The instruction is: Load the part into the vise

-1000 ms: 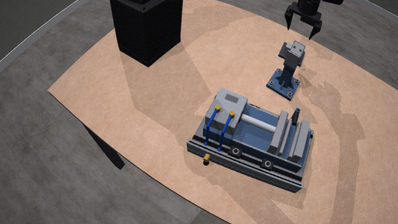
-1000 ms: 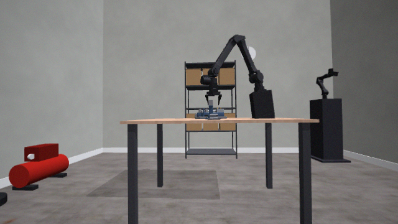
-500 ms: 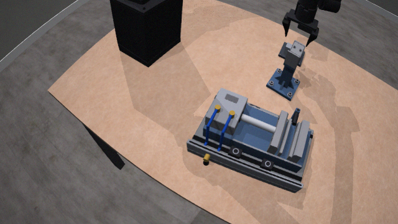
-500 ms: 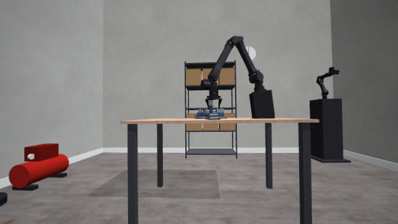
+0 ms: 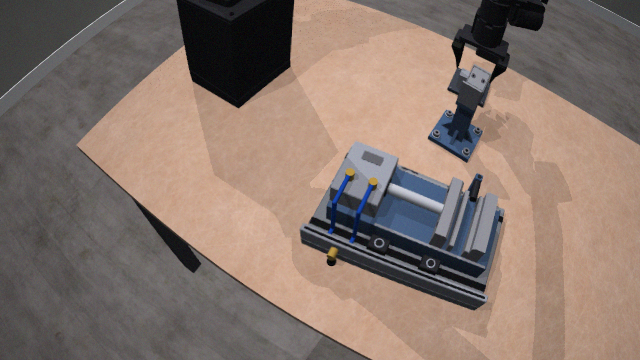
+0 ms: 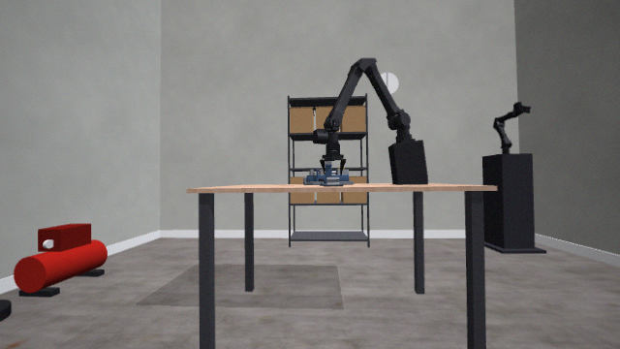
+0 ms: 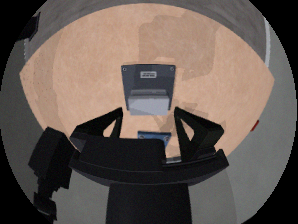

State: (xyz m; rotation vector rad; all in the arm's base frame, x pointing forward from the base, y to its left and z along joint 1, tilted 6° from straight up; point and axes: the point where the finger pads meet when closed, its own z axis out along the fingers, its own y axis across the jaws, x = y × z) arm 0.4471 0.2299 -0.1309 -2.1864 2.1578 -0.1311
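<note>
The grey part is 10 mm to the left of my hand and 30 mm below it. Round my hand: grey plate (10 mm to the left, 60 mm below); moving jaw (50 mm ahead, 370 mm to the right, 20 mm above); work stop (80 mm ahead, 320 mm to the right, 30 mm above).
</note>
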